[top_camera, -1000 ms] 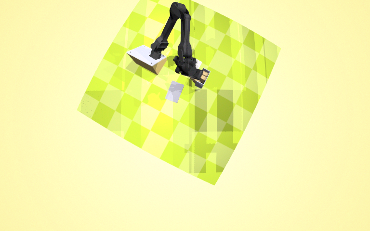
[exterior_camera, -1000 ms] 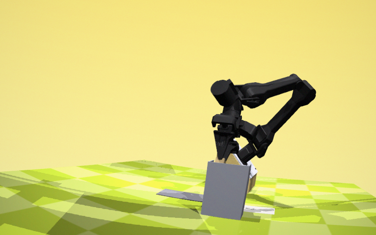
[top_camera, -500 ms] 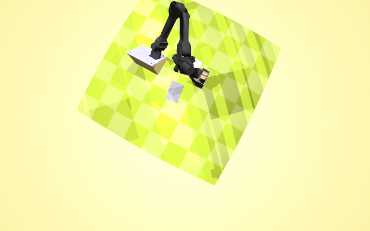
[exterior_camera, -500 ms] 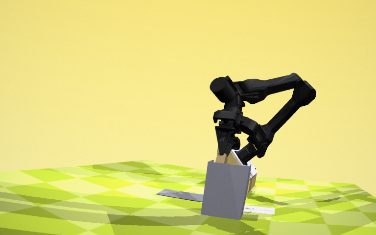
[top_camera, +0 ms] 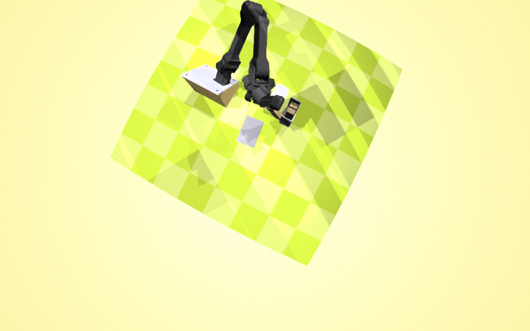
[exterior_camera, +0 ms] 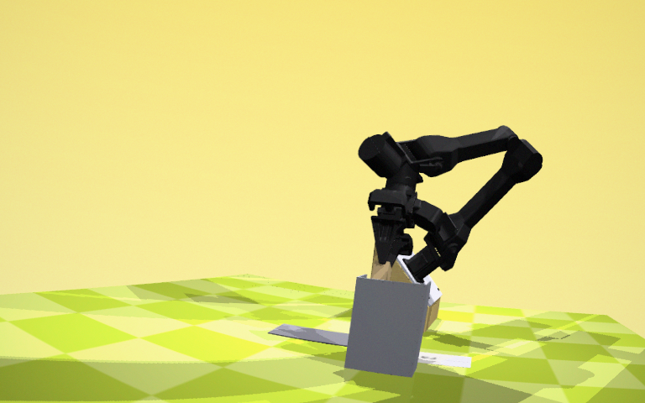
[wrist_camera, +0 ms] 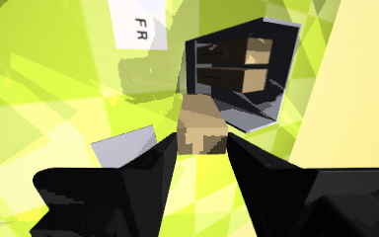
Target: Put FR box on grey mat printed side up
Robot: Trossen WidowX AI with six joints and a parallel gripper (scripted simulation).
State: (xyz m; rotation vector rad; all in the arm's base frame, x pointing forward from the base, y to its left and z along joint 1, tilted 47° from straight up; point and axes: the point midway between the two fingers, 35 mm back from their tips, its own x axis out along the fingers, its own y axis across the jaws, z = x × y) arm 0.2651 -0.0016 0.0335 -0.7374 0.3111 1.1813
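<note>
Right now the thin white slab is 150 mm below my gripper tip, 130 mm to the left of it and 30 mm behind it. The rest, counted from my gripper tip: grey mat 150 mm below, 130 mm to the right, 30 mm behind.
</note>
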